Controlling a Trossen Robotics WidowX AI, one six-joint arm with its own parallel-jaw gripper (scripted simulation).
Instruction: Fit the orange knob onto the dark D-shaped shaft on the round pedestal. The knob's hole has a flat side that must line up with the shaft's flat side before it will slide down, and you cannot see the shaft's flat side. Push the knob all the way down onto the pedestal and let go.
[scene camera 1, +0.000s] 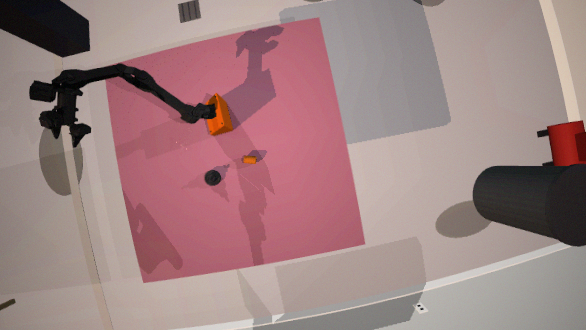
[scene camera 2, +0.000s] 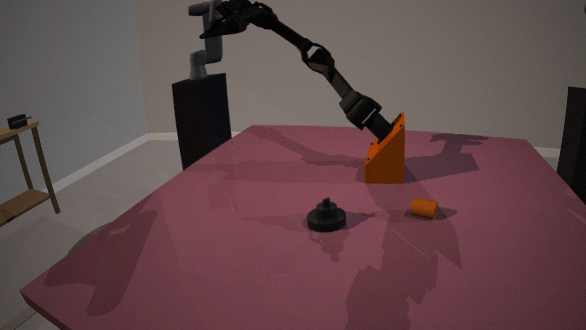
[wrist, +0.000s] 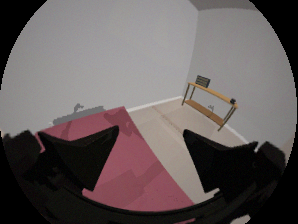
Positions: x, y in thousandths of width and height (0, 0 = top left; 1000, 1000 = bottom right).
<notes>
The gripper (scene camera 1: 112, 432) is open, with nothing in its grasp. Further things: a dark round pedestal (scene camera 2: 557, 659).
The gripper shows as well in scene camera 2 (scene camera 2: 351, 111) and in the wrist view (wrist: 508, 587).
</notes>
